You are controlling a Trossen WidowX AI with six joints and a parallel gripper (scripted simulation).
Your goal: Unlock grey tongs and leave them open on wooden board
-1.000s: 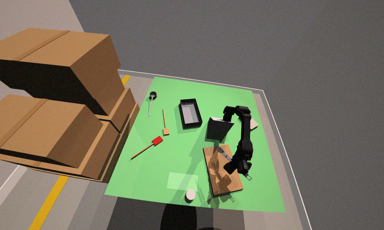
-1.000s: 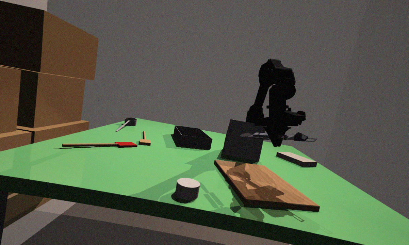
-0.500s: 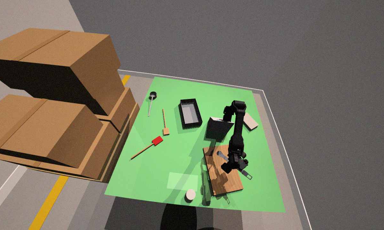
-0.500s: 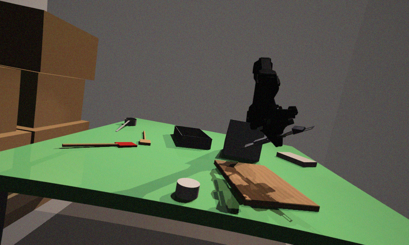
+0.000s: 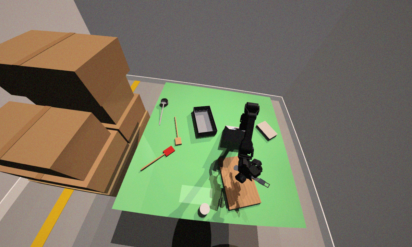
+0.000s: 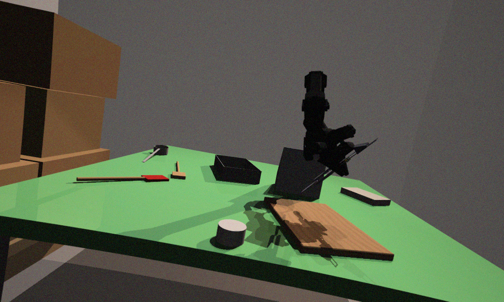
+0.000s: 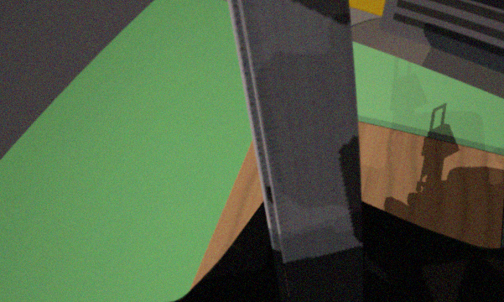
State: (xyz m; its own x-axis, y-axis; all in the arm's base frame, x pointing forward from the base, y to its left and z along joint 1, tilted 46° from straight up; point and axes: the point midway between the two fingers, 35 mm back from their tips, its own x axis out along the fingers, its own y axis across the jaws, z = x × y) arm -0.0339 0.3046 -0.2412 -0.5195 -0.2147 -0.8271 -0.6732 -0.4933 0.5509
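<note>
My gripper tip is 16 cm above the wooden board, 5 cm short of it and 3 cm to the left of it. From my gripper tip the other things lie so: roasting tin (51 cm to the right, 39 cm ahead, 14 cm below); red spatula (66 cm ahead, 16 cm below, 9 cm to the right); flat block (55 cm to the right, 23 cm behind, 15 cm below).
</note>
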